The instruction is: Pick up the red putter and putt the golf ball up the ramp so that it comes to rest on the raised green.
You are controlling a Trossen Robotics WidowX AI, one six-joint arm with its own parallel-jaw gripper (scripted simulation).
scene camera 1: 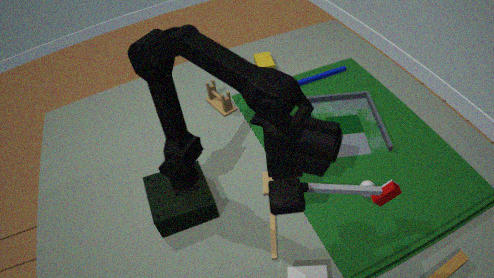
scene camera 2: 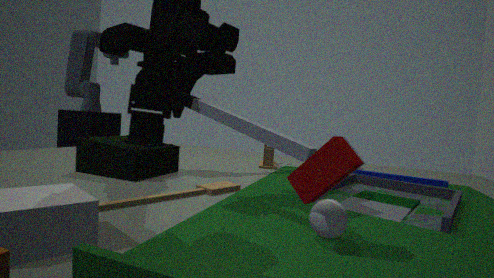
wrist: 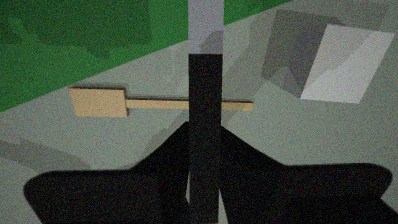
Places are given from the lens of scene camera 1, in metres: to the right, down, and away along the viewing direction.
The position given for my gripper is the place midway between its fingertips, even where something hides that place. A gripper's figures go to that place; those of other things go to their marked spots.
my gripper [scene camera 1: 284, 195]: 0.08, 0.12, 0.73
green mat [scene camera 1: 438, 186]: 0.49, 0.12, 0.83
